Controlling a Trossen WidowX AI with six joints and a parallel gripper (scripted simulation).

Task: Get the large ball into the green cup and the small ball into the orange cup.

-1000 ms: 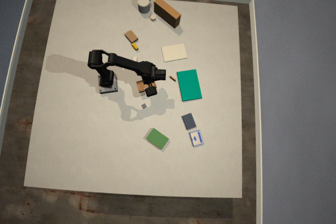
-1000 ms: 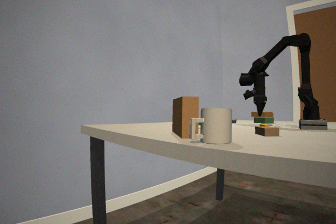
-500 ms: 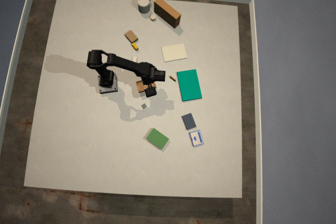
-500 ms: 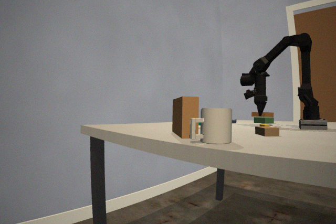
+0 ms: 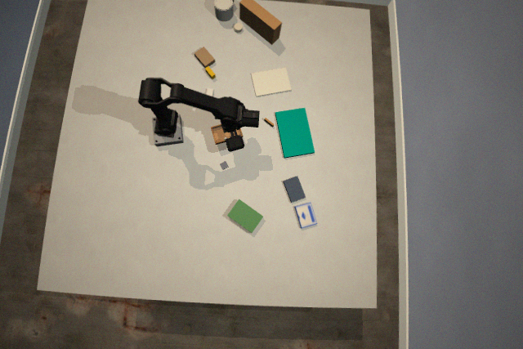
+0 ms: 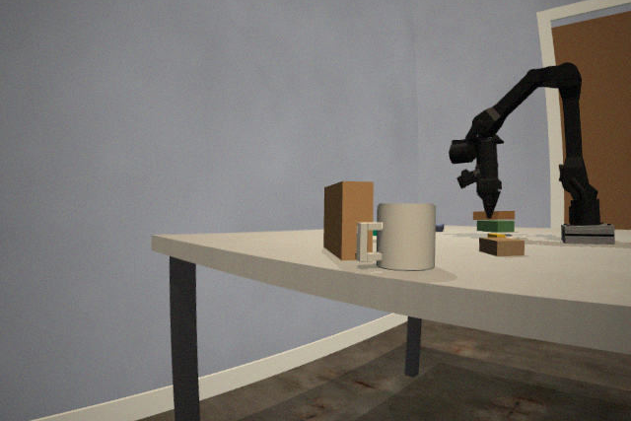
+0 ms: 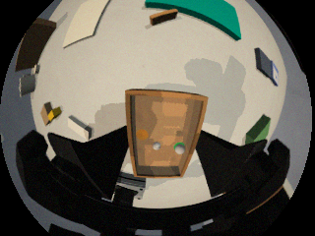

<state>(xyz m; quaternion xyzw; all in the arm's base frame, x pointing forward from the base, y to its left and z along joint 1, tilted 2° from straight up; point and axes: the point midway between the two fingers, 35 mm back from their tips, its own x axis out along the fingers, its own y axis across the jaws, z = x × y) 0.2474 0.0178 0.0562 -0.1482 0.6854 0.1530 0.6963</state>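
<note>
The wooden puzzle is 30 mm below my hand, 10 mm to the right of it and 10 mm behind it. The rest, counted from my hand: yellow block 250 mm to the left, 120 mm behind, 70 mm below; then teal board 260 mm ahead, 80 mm below, 50 mm to the left; then grey square 120 mm to the right, 90 mm below, 10 mm behind.
</note>
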